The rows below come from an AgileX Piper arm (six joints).
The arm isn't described. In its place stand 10 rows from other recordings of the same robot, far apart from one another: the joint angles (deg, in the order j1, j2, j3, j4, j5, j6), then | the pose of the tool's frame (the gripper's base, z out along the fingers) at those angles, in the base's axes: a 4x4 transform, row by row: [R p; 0 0 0 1], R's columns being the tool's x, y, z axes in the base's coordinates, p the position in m.
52.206 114.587 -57.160 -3.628 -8.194 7.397 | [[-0.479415, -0.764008, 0.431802, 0.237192], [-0.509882, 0.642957, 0.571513, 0.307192], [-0.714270, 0.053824, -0.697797, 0.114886], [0, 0, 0, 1]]
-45.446 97.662 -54.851 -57.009 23.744 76.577 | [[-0.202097, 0.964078, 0.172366, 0.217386], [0.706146, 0.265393, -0.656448, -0.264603], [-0.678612, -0.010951, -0.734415, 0.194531], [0, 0, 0, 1]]
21.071 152.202 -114.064 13.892 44.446 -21.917 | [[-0.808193, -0.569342, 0.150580, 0.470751], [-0.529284, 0.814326, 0.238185, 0.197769], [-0.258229, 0.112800, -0.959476, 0.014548], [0, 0, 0, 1]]
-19.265 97.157 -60.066 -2.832 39.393 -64.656 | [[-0.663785, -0.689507, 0.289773, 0.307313], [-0.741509, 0.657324, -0.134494, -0.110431], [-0.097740, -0.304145, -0.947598, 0.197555], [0, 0, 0, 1]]
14.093 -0.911 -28.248 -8.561 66.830 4.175 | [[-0.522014, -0.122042, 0.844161, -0.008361], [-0.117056, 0.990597, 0.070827, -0.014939], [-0.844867, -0.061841, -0.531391, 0.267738], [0, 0, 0, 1]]
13.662 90.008 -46.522 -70.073 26.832 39.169 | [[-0.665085, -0.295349, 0.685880, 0.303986], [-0.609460, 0.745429, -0.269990, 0.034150], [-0.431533, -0.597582, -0.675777, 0.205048], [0, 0, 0, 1]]
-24.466 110.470 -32.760 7.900 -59.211 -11.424 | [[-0.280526, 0.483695, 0.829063, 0.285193], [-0.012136, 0.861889, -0.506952, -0.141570], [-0.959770, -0.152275, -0.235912, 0.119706], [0, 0, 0, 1]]
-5.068 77.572 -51.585 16.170 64.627 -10.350 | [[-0.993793, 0.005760, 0.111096, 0.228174], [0.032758, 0.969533, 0.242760, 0.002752], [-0.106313, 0.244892, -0.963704, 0.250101], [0, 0, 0, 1]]
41.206 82.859 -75.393 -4.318 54.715 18.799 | [[-0.783856, -0.429663, 0.448285, 0.232398], [-0.313974, 0.897107, 0.310836, 0.196058], [-0.535714, 0.102901, -0.838106, 0.342903], [0, 0, 0, 1]]
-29.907 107.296 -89.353 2.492 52.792 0.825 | [[-0.769682, 0.517702, 0.373595, 0.354841], [0.489636, 0.854198, -0.174938, -0.200465], [-0.409690, 0.048279, -0.910946, 0.263502], [0, 0, 0, 1]]
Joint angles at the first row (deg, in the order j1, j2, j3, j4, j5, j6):
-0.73, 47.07, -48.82, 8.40, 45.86, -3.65
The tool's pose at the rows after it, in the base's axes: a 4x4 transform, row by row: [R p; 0 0 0 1], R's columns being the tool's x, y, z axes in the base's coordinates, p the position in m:
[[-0.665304, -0.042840, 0.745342, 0.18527], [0.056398, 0.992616, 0.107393, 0.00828], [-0.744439, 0.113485, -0.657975, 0.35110], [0, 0, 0, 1]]
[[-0.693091, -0.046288, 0.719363, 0.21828], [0.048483, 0.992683, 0.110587, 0.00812], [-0.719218, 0.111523, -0.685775, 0.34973], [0, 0, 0, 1]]
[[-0.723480, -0.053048, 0.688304, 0.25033], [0.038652, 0.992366, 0.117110, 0.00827], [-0.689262, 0.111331, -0.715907, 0.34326], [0, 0, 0, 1]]
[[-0.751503, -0.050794, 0.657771, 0.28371], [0.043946, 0.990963, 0.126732, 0.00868], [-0.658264, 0.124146, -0.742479, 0.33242], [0, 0, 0, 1]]
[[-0.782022, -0.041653, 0.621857, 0.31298], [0.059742, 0.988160, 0.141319, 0.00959], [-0.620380, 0.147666, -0.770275, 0.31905], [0, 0, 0, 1]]
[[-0.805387, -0.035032, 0.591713, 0.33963], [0.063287, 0.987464, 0.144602, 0.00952], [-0.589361, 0.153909, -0.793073, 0.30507], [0, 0, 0, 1]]
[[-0.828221, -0.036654, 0.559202, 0.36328], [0.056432, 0.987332, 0.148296, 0.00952], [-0.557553, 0.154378, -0.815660, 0.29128], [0, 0, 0, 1]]
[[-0.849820, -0.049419, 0.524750, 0.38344], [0.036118, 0.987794, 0.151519, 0.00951], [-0.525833, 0.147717, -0.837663, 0.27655], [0, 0, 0, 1]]
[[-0.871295, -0.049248, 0.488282, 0.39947], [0.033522, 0.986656, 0.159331, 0.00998], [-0.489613, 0.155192, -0.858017, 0.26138], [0, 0, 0, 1]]
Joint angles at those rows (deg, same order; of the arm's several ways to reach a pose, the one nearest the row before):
-0.73, 54.68, -52.72, 9.52, 44.93, -4.01
-0.73, 62.11, -57.00, 9.92, 44.00, -4.88
-0.73, 69.26, -60.99, 10.55, 43.40, -6.01
-0.73, 76.63, -65.10, 11.52, 42.58, -6.55
-0.73, 83.30, -69.00, 12.74, 42.58, -6.57
-0.73, 89.41, -72.89, 12.99, 42.58, -6.57
-0.73, 95.03, -76.93, 13.09, 43.31, -6.94
-0.73, 100.08, -80.58, 13.09, 44.28, -7.99
-0.73, 104.45, -83.59, 13.44, 45.40, -8.23

